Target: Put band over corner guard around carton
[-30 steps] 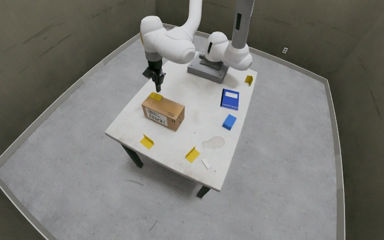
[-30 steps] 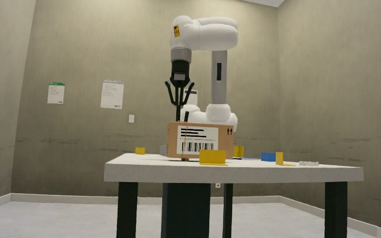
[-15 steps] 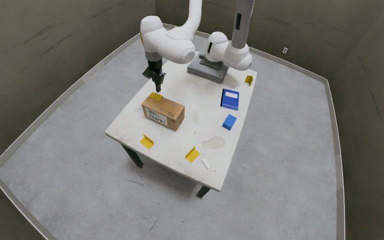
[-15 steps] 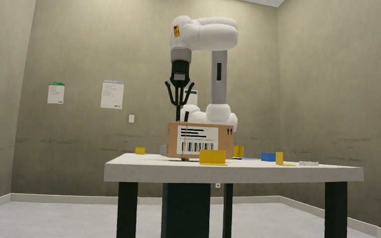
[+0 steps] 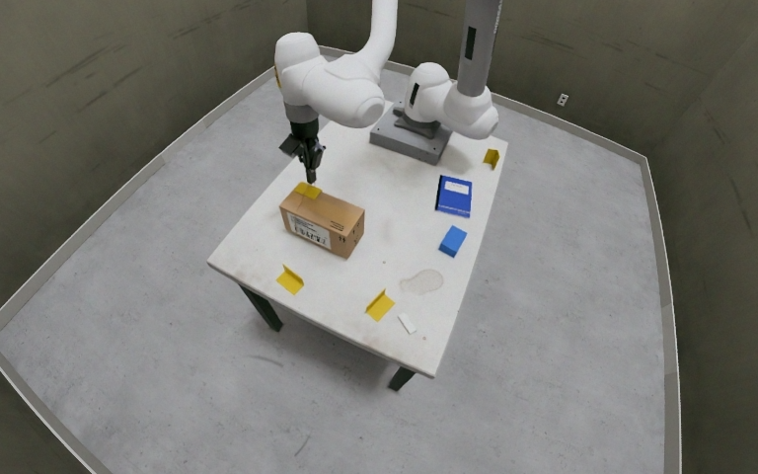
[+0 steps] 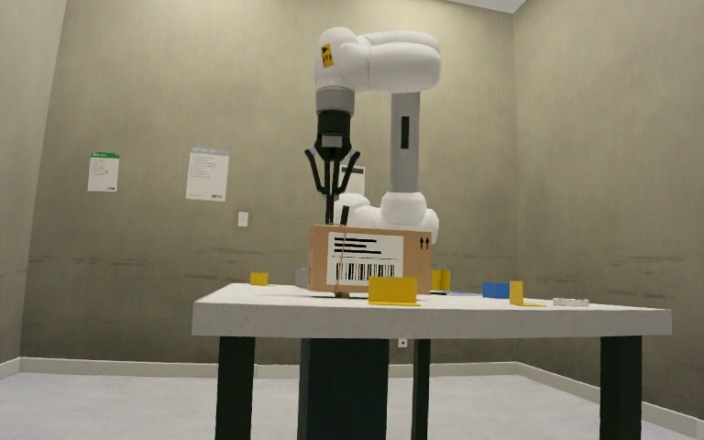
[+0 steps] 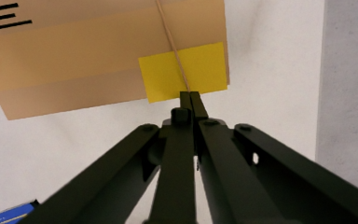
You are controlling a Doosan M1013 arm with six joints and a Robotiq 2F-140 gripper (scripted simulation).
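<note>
My gripper is now 2 cm short of the yellow corner guard and 6 cm above it. The rest, counted from my hand: blue block 11 cm behind, 47 cm to the left, 17 cm below; then small white piece 22 cm ahead, 44 cm to the left, 18 cm below.
</note>
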